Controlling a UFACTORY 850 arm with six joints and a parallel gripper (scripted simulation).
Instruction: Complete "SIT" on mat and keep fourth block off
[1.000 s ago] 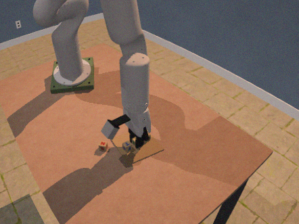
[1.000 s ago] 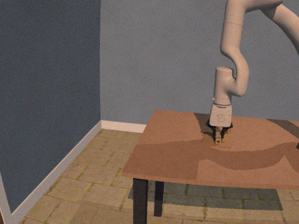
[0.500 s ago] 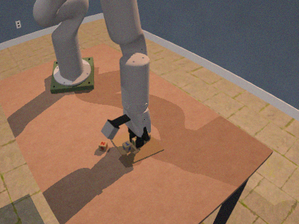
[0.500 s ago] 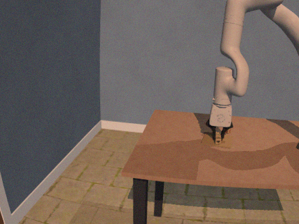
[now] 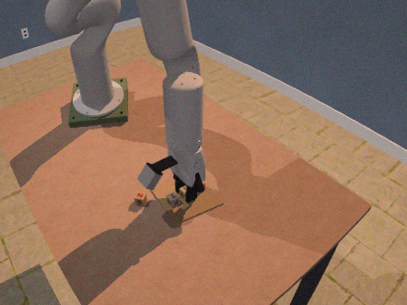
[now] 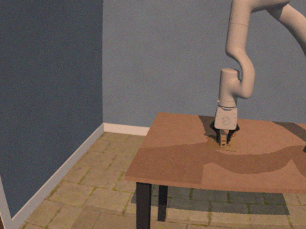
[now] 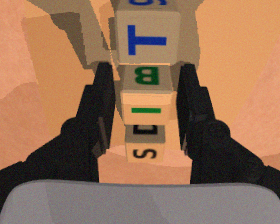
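My hand is 2 cm above the tan mat. Round my hand: T block 4 cm to the right, 1 cm below; then S block 4 cm to the left, 1 cm below; then N block 4 cm behind, 11 cm to the right, 1 cm below.
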